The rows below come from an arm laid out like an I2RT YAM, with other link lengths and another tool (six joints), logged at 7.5 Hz.
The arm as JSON. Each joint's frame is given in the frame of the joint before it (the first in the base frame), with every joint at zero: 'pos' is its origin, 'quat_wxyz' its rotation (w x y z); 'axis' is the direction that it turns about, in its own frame. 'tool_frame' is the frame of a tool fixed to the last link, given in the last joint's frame.
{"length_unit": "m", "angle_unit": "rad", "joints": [
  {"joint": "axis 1", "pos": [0.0, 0.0, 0.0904], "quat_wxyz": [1.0, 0.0, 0.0, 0.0], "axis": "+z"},
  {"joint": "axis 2", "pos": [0.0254, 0.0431, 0.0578], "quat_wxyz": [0.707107, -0.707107, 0.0, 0.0], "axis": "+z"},
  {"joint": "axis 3", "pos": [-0.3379, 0.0, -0.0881], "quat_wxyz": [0.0, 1.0, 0.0, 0.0], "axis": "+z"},
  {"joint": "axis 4", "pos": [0.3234, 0.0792, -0.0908], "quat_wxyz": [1.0, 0.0, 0.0, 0.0], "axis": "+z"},
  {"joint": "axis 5", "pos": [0.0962, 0.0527, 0.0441], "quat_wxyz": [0.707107, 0.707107, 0.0, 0.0], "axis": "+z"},
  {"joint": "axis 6", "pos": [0.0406, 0.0, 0.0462], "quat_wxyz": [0.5, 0.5, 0.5, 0.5], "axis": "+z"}
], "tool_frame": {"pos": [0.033, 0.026, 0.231], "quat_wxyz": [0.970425, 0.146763, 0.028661, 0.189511]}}
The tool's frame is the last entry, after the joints.
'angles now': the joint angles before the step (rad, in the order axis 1, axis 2, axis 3, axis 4, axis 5, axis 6). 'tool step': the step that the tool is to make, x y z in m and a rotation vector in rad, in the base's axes. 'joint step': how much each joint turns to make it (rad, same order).
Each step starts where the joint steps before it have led.
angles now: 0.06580 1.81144 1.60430 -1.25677 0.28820 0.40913
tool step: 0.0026 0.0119 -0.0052 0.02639 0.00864 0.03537
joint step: 0.01107 0.00585 -0.00097 0.00606 -0.02937 -0.02212
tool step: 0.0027 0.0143 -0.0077 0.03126 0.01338 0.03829
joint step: 0.01299 0.01180 -0.00010 0.00654 -0.03471 -0.02248
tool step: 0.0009 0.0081 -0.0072 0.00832 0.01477 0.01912
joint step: 0.01220 0.01526 0.00015 0.00253 -0.01031 -0.00612
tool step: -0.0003 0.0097 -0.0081 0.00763 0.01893 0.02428
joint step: 0.01606 0.01621 -0.00140 0.00120 -0.01029 -0.00758
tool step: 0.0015 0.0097 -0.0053 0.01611 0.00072 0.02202
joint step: 0.01186 0.00166 -0.01025 0.01496 -0.01678 -0.00913
